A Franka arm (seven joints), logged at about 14 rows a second.
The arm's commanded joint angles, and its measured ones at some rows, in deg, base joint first. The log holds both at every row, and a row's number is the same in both.
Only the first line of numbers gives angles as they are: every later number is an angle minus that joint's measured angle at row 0.
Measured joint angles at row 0:
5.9, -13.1, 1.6, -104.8, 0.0, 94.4, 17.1
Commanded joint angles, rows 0 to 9:
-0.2, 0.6, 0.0, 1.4, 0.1, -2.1, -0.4
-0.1, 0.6, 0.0, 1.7, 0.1, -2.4, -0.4
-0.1, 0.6, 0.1, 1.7, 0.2, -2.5, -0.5
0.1, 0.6, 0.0, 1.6, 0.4, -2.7, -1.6
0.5, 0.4, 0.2, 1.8, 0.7, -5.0, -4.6
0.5, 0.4, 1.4, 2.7, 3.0, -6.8, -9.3
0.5, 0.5, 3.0, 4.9, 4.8, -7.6, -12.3
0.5, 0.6, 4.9, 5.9, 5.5, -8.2, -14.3
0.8, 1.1, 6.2, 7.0, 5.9, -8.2, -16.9
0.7, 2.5, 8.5, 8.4, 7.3, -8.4, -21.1
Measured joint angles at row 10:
0.6, 0.0, 5.4, 4.3, 5.2, -6.7, -14.5
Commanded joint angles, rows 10 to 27:
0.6, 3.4, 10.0, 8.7, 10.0, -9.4, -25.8
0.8, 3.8, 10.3, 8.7, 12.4, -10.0, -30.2
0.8, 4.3, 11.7, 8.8, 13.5, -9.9, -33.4
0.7, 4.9, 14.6, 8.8, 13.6, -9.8, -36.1
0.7, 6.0, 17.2, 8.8, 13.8, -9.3, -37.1
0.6, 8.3, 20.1, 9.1, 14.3, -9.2, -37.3
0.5, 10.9, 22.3, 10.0, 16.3, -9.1, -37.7
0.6, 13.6, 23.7, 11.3, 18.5, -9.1, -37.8
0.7, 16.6, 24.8, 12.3, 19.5, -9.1, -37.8
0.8, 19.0, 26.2, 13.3, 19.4, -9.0, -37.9
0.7, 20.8, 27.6, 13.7, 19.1, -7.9, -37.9
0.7, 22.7, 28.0, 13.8, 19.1, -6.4, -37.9
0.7, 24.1, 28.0, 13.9, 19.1, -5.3, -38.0
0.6, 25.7, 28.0, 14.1, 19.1, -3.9, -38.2
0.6, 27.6, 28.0, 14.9, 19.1, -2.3, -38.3
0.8, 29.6, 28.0, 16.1, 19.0, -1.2, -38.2
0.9, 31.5, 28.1, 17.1, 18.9, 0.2, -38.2
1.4, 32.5, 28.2, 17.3, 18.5, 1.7, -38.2
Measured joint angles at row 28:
0.9, 28.5, 27.6, 13.5, 17.9, 0.5, -37.2
